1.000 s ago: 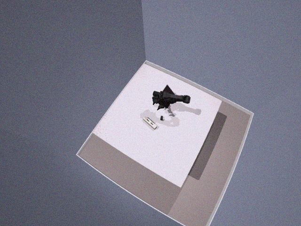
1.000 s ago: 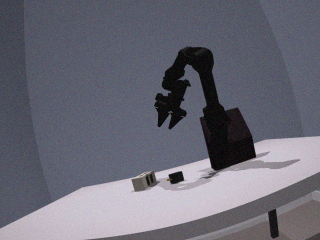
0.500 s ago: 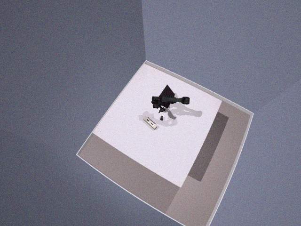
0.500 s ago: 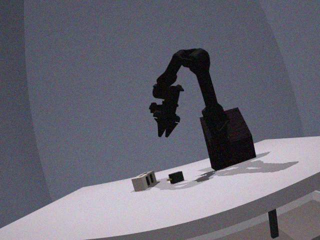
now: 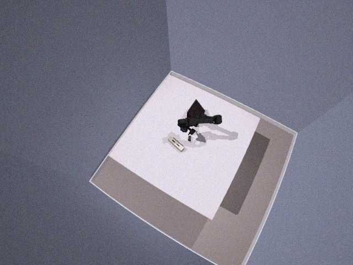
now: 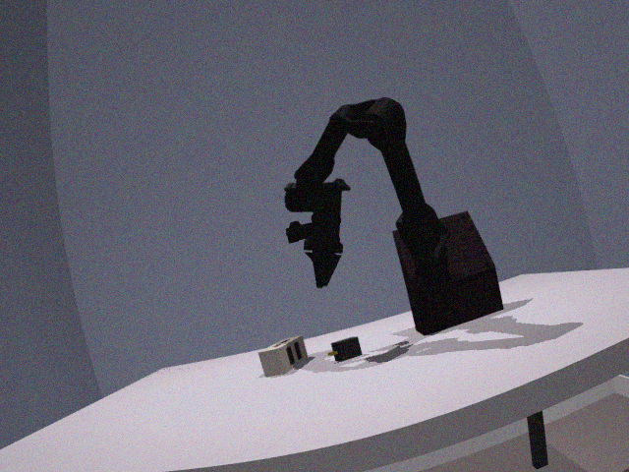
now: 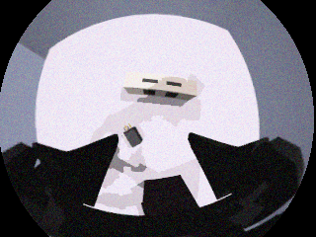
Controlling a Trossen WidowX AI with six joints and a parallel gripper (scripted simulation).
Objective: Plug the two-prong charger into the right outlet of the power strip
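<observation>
The black two-prong charger is 6 cm to the left of my gripper tip and 14 cm below it.
</observation>
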